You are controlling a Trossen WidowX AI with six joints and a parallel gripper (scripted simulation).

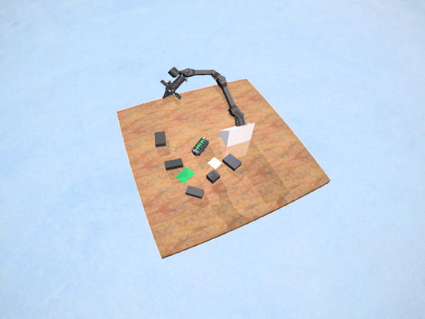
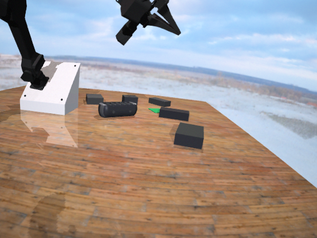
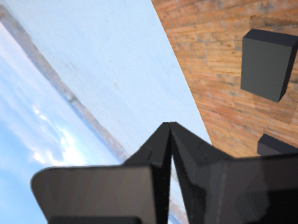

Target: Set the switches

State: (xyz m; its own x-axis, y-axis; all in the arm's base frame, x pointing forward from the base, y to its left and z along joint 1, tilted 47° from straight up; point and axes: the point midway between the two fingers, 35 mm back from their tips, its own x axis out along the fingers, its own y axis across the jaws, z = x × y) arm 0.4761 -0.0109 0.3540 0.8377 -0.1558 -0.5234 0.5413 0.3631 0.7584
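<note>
The white tile is 46 cm to the left of my gripper tip, 28 cm below it and 25 cm behind it. From my gripper tip the other things lie so: green tile: 49 cm to the left, 28 cm below, 3 cm behind; dark block: 26 cm below, 14 cm to the left, 7 cm ahead.
</note>
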